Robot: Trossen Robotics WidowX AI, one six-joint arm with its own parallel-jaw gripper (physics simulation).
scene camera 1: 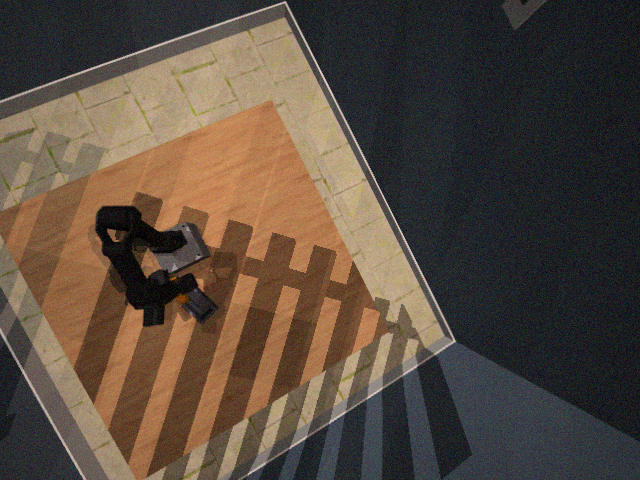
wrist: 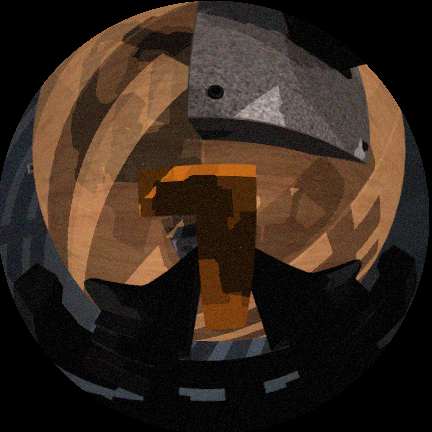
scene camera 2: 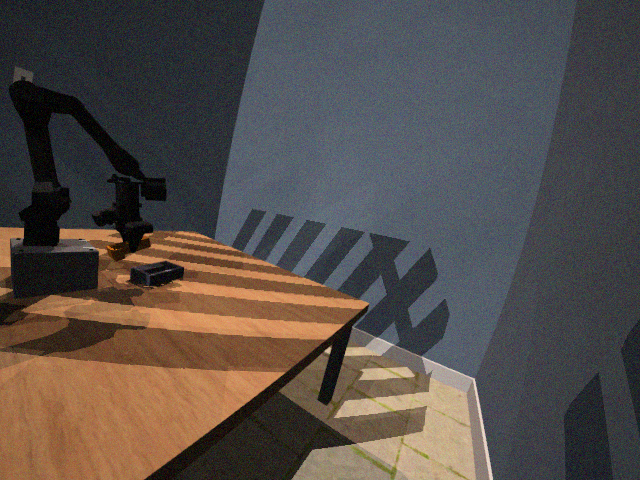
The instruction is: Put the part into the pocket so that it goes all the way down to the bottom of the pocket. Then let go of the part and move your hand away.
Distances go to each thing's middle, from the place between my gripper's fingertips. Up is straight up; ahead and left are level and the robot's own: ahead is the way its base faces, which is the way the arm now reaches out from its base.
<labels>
The dark grey pocket block (scene camera 2: 152,274) lies 90 mm ahead of my hand, 80 mm below it and 10 mm to the left of it.
</labels>
